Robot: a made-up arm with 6 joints. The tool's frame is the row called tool.
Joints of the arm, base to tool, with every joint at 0 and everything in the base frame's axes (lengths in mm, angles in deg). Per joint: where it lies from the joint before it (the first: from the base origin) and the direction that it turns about. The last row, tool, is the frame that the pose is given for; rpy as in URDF.
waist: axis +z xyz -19 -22 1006
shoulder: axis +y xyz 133 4 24
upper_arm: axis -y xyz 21 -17 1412
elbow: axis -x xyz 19 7 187
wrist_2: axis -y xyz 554 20 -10
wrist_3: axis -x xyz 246 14 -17
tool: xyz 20 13 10 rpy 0 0 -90
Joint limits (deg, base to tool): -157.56..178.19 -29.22..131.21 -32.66..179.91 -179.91..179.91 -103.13..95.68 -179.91..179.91
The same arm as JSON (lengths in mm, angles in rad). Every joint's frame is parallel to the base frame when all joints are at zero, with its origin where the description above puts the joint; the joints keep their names.
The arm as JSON. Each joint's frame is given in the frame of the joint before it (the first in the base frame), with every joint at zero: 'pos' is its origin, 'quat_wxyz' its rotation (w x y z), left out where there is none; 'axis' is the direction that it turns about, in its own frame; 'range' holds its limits. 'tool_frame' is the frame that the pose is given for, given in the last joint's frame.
{
  "length_unit": "mm",
  "angle_unit": "rad",
  "joints": [
    {
      "joint": "waist",
      "pos": [
        -19.0,
        -22.0,
        1006.0
      ],
      "axis": "+z",
      "range": [
        -2.7499,
        3.11
      ]
    },
    {
      "joint": "shoulder",
      "pos": [
        133.0,
        4.0,
        24.0
      ],
      "axis": "+y",
      "range": [
        -0.51,
        2.29
      ]
    },
    {
      "joint": "upper_arm",
      "pos": [
        21.0,
        -17.0,
        1412.0
      ],
      "axis": "-y",
      "range": [
        -0.57,
        3.14
      ]
    },
    {
      "joint": "elbow",
      "pos": [
        19.0,
        7.0,
        187.0
      ],
      "axis": "-x",
      "range": [
        -3.14,
        3.14
      ]
    },
    {
      "joint": "wrist_2",
      "pos": [
        554.0,
        20.0,
        -10.0
      ],
      "axis": "-y",
      "range": [
        -1.8,
        1.6699
      ]
    },
    {
      "joint": "wrist_3",
      "pos": [
        246.0,
        14.0,
        -17.0
      ],
      "axis": "-x",
      "range": [
        -3.14,
        3.14
      ]
    }
  ],
  "tool_frame": {
    "pos": [
      20.0,
      13.0,
      10.0
    ],
    "quat_wxyz": [
      0.707107,
      0.0,
      0.0,
      -0.707107
    ]
  }
}

